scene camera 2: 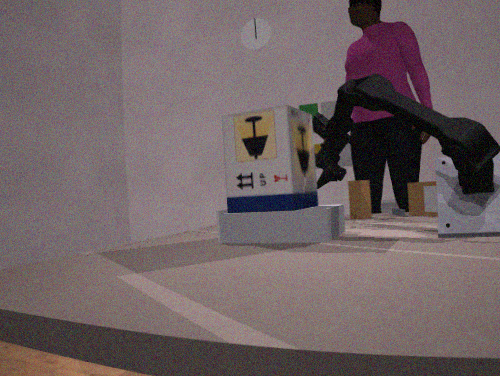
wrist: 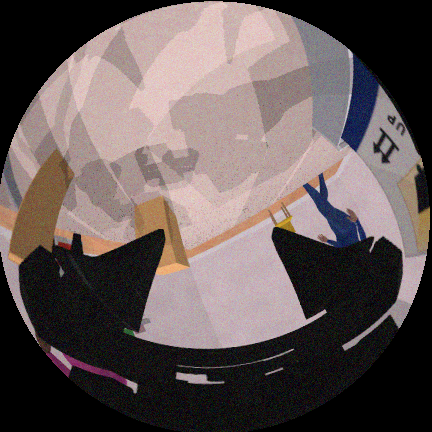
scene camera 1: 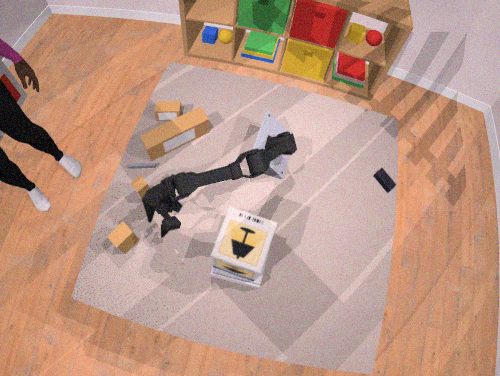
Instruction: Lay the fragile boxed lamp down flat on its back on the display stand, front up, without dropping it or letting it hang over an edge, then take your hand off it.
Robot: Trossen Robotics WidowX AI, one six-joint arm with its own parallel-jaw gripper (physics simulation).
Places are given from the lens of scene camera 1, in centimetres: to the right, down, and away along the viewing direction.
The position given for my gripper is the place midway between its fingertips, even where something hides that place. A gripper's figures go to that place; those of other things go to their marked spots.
my gripper (scene camera 1: 155, 229): -35, 16, 118
boxed lamp (scene camera 1: 241, 247): -3, 18, 100
